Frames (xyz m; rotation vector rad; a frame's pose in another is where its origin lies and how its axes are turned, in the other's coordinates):
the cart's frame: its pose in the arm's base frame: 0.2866 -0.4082 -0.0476 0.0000 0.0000 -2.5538
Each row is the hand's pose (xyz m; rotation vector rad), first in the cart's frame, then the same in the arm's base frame.
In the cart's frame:
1: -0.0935 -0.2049 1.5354 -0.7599 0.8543 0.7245
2: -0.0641 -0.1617 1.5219 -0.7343 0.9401 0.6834
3: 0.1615 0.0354 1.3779 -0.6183 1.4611 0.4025
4: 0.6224 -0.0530 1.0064 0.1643 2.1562 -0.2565
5: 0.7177 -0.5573 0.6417 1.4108 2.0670 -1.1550
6: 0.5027 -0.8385 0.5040 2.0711 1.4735 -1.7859
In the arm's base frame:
1: 0.2508 -0.1858 1.4878 0.6554 1.0691 -1.5385
2: 0.2503 -0.2381 1.4743 0.7584 1.0764 -1.5507
3: 0.1718 -0.5272 1.3303 1.3955 1.1617 -1.5449
4: -0.2607 -0.7092 0.9588 2.6414 0.5847 -1.4571
5: -0.6197 -0.3424 0.5941 -2.2144 0.6972 0.7878
6: -0.5967 0.0108 0.4564 -1.5347 1.1875 0.4348

